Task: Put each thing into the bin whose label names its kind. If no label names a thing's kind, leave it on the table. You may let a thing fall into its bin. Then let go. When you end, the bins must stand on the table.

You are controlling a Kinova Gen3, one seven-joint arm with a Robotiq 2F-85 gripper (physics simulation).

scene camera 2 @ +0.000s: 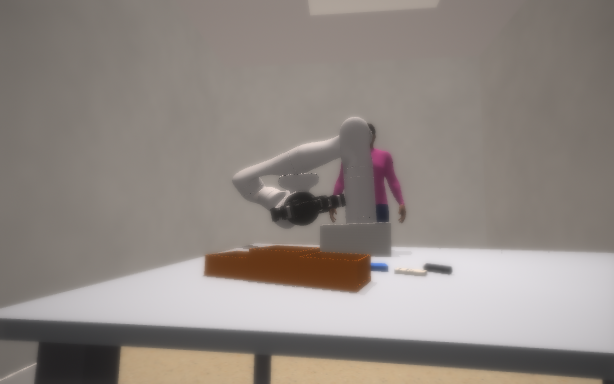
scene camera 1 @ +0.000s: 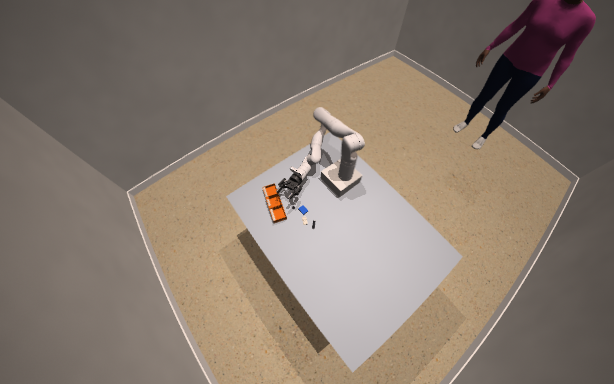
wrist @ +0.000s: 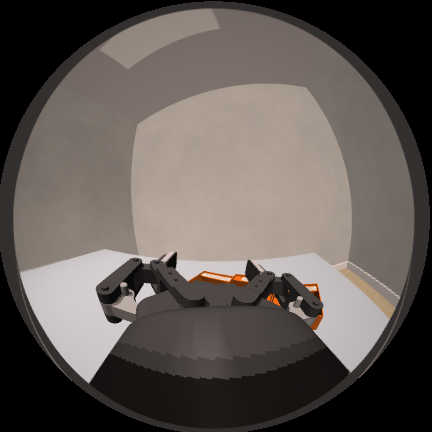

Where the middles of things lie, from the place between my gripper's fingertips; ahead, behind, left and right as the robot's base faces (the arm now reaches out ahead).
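Joined orange bins (scene camera 2: 293, 265) seen 40 mm ahead of my hand, 50 mm to the right of it and 90 mm below it.
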